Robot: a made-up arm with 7 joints.
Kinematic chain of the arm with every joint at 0, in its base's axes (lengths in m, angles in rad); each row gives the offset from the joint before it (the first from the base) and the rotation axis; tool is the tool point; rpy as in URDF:
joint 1: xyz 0 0 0.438 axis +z
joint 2: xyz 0 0 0 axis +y
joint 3: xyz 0 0 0.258 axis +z
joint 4: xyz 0.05 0 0 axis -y
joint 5: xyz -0.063 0 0.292 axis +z
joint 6: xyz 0 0 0 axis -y
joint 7: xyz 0.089 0 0 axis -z
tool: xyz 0 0 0 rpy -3.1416 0 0
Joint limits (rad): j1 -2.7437..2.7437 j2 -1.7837..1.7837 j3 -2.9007..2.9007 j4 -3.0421..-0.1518 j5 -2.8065..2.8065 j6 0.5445..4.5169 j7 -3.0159..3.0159
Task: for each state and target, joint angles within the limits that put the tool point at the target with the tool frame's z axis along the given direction. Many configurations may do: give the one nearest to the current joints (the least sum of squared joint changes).
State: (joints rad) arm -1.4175 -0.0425 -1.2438 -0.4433 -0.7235 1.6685 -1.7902
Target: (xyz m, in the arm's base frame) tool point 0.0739 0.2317 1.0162 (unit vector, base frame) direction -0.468 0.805 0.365
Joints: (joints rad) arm -1.8534 -0.4724 -1.3613 -0.1587 -0.8523 2.3468 -1.7902
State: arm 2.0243 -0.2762 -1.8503 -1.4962 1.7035 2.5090 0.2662
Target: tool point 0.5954 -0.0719 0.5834 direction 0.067 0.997 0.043
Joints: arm 2.5799 -0.9135 -2.2162 -1.0295 0.9520 1.8288 0.2662
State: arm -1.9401 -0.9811 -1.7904 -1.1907 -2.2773 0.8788 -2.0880
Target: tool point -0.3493 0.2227 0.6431 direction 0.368 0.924 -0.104
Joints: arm -1.9672 -0.8882 -1.2138 -2.0098 -2.2503 1.0363 -2.0880
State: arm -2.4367 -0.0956 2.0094 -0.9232 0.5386 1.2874 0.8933
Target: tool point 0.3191 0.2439 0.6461 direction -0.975 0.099 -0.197
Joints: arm -1.9632 0.0086 2.4817 -1.7984 0.9937 0.7453 0.8933
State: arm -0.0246 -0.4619 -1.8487 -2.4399 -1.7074 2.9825 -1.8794
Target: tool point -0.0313 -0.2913 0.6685 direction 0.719 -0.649 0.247
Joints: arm 0.0905 -0.7744 -1.4020 -2.1249 -1.2253 3.7199 -1.8794
